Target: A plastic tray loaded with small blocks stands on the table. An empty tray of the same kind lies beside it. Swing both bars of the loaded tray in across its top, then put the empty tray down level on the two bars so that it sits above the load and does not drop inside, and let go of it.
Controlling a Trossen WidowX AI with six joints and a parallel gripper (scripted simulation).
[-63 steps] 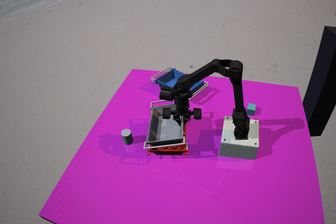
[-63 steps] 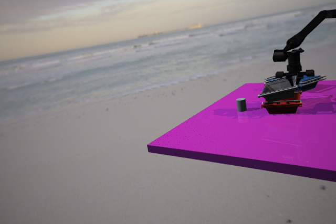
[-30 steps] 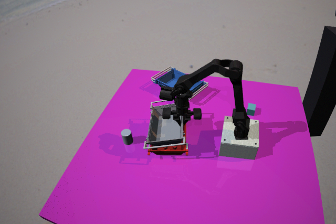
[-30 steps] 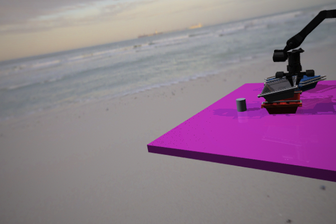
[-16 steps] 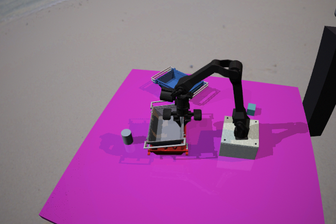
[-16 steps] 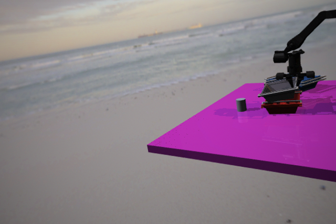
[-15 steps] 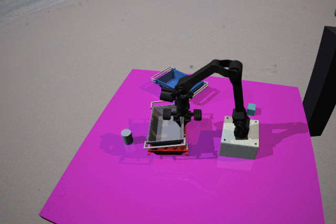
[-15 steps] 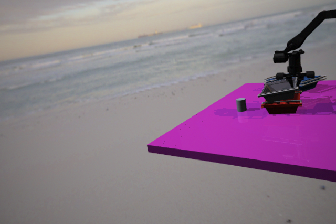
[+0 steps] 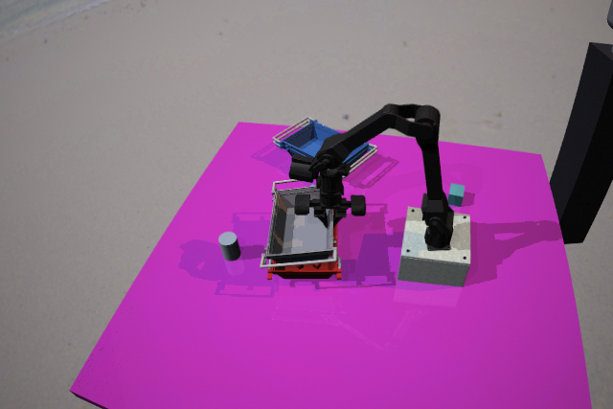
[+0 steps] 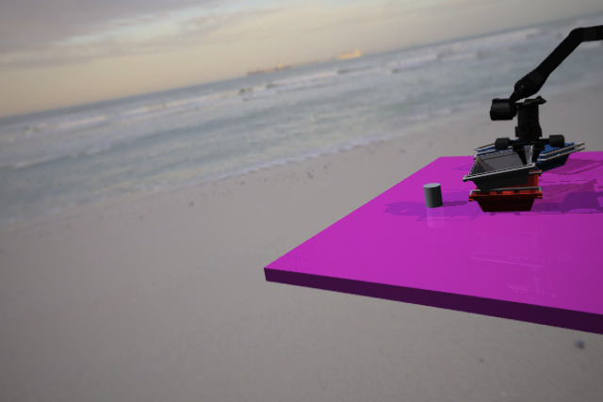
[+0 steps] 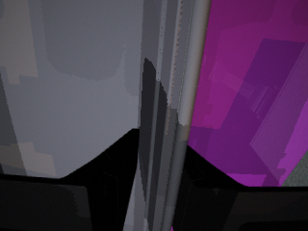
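The grey tray lies 80 mm ahead of my gripper tip and 20 mm above it. The rest, counted from my gripper tip: grey cylinder: 290 mm ahead, 20 mm to the left, 60 mm below.
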